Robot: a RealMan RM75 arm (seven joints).
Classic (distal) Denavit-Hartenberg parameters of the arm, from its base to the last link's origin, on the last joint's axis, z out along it. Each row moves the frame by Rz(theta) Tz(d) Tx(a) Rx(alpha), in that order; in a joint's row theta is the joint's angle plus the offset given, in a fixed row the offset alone. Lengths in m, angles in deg.
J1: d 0.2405; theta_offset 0; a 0; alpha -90
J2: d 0; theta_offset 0; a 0; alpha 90
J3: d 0.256; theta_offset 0; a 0; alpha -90
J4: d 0; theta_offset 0; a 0; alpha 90
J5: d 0.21; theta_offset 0; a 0; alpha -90
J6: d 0; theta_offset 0; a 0; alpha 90
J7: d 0.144; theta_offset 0; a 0; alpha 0
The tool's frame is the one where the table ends.
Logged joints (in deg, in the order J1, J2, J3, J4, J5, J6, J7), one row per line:
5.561 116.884 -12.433 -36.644 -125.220 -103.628 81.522
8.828 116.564 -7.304 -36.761 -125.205 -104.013 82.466
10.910 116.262 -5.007 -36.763 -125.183 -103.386 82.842
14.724 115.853 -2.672 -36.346 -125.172 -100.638 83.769
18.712 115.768 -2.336 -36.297 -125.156 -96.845 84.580
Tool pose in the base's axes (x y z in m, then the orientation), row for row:
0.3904 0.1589 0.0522 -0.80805 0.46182 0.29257 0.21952
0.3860 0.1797 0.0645 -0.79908 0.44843 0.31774 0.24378
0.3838 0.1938 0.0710 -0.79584 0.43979 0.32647 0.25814
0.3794 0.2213 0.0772 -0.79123 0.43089 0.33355 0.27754
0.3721 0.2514 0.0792 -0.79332 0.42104 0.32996 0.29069
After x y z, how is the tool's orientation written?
As a quaternion, x y z w.
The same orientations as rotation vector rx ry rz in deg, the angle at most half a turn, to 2 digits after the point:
-128.08 73.20 46.37
-125.06 70.18 49.73
-123.63 68.32 50.72
-121.70 66.28 51.31
-121.22 64.33 50.42

